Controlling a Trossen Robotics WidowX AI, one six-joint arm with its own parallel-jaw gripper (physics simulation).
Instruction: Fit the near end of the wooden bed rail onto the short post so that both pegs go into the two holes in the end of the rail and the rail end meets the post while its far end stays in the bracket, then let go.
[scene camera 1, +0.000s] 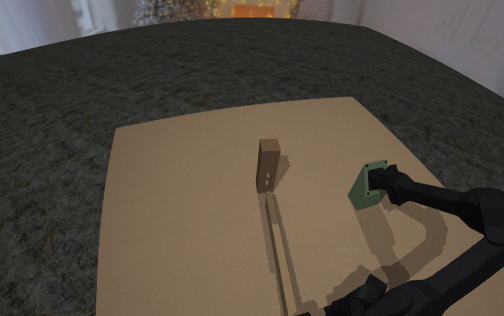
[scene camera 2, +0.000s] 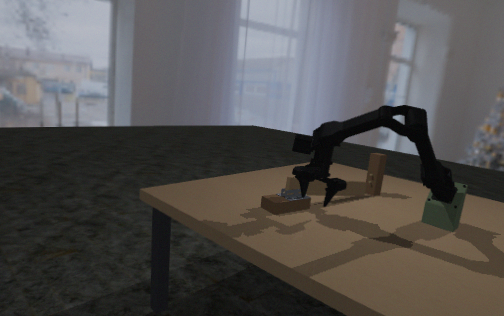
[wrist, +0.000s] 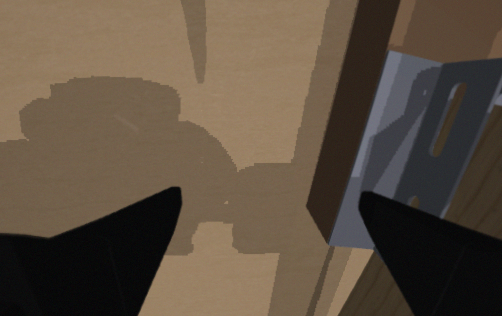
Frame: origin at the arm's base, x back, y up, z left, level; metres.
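Seen in the pictures: gripper, between the fingertips: (scene camera 2: 313, 201) (wrist: 271, 197); arm's base, origin of its link: (scene camera 1: 375, 179) (scene camera 2: 444, 193).
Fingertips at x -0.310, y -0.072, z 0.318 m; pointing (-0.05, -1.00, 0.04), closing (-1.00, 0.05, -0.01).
Note:
Pixels of each thing's top centre, then the offset from my fingertips to it. "spot": a spot on its surface instead. Level surfaces: height alone.
- short brown post, a spot on its surface: (scene camera 1: 269, 167) (scene camera 2: 373, 168) spot: dy +0.077, dx -0.009, dz -0.430 m
- brown block, centre of its top: (wrist: 446, 109) (scene camera 2: 286, 197) dy -0.001, dx -0.082, dz +0.045 m
- wooden table, height of its surface: dy -0.041 m
The short brown post (scene camera 1: 269, 167) (scene camera 2: 378, 172) stands upright, its two pegs showing on the rail-side face. The wooden rail (scene camera 1: 281, 255) (scene camera 2: 353, 188) (wrist: 482, 170) runs from close in front of the post toward the bracket; the pegs show uncovered above its near end. The grey metal bracket (scene camera 2: 295, 193) (wrist: 382, 105) sits on a brown block (scene camera 2: 284, 204) (wrist: 350, 110), with the rail's far part beside its slotted wall. My gripper (scene camera 2: 315, 200) (wrist: 271, 197) is open and empty, low at the bracket; one finger overlaps the bracket in the wrist view, the other is over the table.
The green arm mount (scene camera 1: 362, 192) (scene camera 2: 440, 215) stands on the wooden table (scene camera 1: 175, 200) (scene camera 2: 215, 200), to the right of the post in both scene views. The arm reaches from it over the table to the bracket, casting broad shadows. The table's front edge runs past the block in scene camera 2.

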